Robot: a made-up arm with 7 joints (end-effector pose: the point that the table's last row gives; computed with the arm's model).
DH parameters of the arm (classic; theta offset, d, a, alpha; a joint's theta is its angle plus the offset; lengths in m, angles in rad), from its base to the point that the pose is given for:
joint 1: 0 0.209 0 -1.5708
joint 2: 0 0 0 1.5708
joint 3: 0 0.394 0.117 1.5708
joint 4: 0 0 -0.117 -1.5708
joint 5: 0 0.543 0 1.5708
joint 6: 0 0 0.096 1.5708
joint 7: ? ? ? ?
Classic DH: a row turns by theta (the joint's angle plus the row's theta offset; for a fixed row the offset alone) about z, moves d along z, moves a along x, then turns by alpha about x.
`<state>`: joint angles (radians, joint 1 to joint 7).
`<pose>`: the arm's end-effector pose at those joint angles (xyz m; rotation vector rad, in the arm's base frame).
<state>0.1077 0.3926 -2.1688 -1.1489 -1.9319 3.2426 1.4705</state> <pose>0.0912 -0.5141 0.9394 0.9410 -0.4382 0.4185</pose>
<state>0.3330 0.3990 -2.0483 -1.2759 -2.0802 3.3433 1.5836</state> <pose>0.2357 -0.5199 0.8534 1.2654 -0.3238 0.6553</pose>
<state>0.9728 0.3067 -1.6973 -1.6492 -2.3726 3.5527 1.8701</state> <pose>0.5779 -0.2654 0.6035 2.1616 0.2356 1.1415</pose>
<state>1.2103 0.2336 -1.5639 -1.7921 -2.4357 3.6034 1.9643</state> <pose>0.6243 -0.0902 0.5206 2.4619 0.5635 1.2061</pose>
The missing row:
joint 7: 0 0 0 0
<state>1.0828 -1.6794 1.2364 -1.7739 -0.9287 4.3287 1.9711</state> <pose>-0.7129 -0.1351 0.3268 0.5409 -2.1467 -0.2292</pose>
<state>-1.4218 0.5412 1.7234 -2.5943 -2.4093 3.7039 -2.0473</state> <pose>0.3889 0.1586 0.2726 -1.7856 1.5613 0.8495</pose>
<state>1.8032 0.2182 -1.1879 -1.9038 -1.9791 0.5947 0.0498</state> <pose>0.6221 0.4283 0.4959 0.8261 -0.3286 -0.0629</pose>
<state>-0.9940 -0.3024 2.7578 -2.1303 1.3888 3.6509 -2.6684</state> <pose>-0.0619 0.6525 0.2820 0.2904 2.4653 1.2737</pose>
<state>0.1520 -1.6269 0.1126 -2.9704 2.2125 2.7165 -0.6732</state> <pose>0.1568 -0.0146 0.5041 -1.1471 0.4332 -1.1225</pose>
